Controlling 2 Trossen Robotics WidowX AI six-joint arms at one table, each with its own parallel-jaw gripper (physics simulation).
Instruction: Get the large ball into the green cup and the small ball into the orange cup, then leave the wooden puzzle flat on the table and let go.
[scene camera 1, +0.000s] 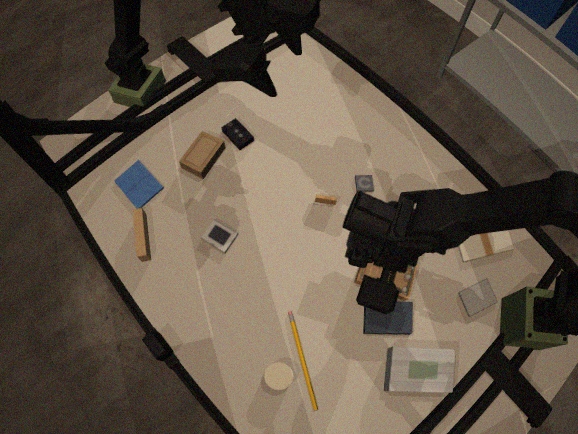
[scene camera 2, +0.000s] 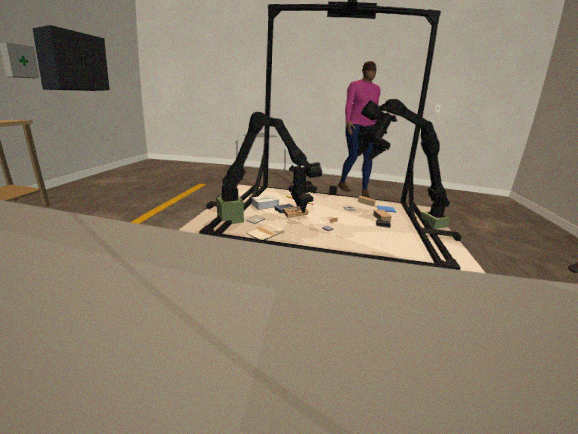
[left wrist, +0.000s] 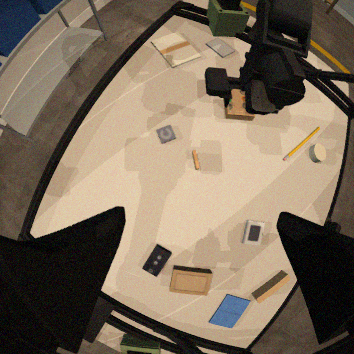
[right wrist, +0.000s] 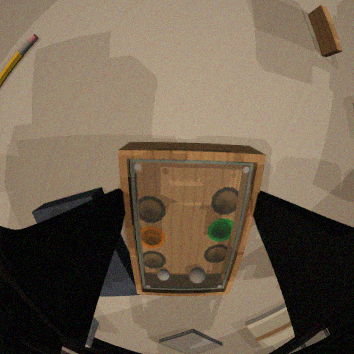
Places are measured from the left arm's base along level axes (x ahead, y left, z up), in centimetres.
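Pixels of known places: left gripper, between the fingertips: (scene camera 1: 286, 74) (scene camera 2: 363, 158) (left wrist: 205, 218); right gripper, between the fingertips: (scene camera 1: 374, 268) (scene camera 2: 301, 209) (left wrist: 239, 106) (right wrist: 190, 198); left arm's base, origin of its link: (scene camera 1: 134, 78) (scene camera 2: 436, 214); right arm's base, origin of its link: (scene camera 1: 547, 315) (scene camera 2: 229, 198) (left wrist: 228, 4).
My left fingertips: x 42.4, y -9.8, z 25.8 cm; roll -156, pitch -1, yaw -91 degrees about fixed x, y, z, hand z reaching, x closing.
Observation:
Ahead of a thing's pixels: the offset from my left fingertips to its top centre. "spot": to the spot under its first point.
The wooden puzzle @[dy -13.1, dx +25.1, dz -27.3 cm] (scene camera 1: 407, 281) (scene camera 2: 294, 212) (left wrist: 239, 111) (right wrist: 185, 225) is a glass-topped box held between the fingers of my right gripper (right wrist: 190, 198) (left wrist: 239, 106). In the right wrist view, the small ball @[dy -14.6, dx +29.4, dz -29.2 cm] (right wrist: 163, 275) and the large ball @[dy -12.0, dx +29.2, dz -28.8 cm] (right wrist: 197, 275) lie against its bottom wall, the small one left of the large one. The orange cup @[spot: dy -15.1, dx +24.9, dz -28.1 cm] (right wrist: 152, 237) on the left and the green cup @[spot: dy -11.3, dx +24.3, dz -28.0 cm] (right wrist: 220, 230) on the right are both empty. Several plain dark cups are also empty. My left gripper (scene camera 1: 287, 70) (scene camera 2: 376, 150) (left wrist: 205, 218) is open and empty, high above the table.
A dark blue box @[dy -20.6, dx +28.2, dz -29.2 cm] (scene camera 1: 388, 318) (right wrist: 117, 272) lies close beside the puzzle. A white-grey box @[dy -28.4, dx +36.9, dz -26.9 cm] (scene camera 1: 421, 369), a grey tile @[dy -10.8, dx +45.3, dz -30.4 cm] (scene camera 1: 477, 297), a notebook @[dy +2.8, dx +43.5, dz -30.3 cm] (scene camera 1: 486, 245), a small wooden block @[dy -2.5, dx +9.4, dz -28.9 cm] (scene camera 1: 325, 200) (right wrist: 325, 31) and a pencil @[dy -33.3, dx +16.1, dz -30.2 cm] (scene camera 1: 303, 362) lie around it.

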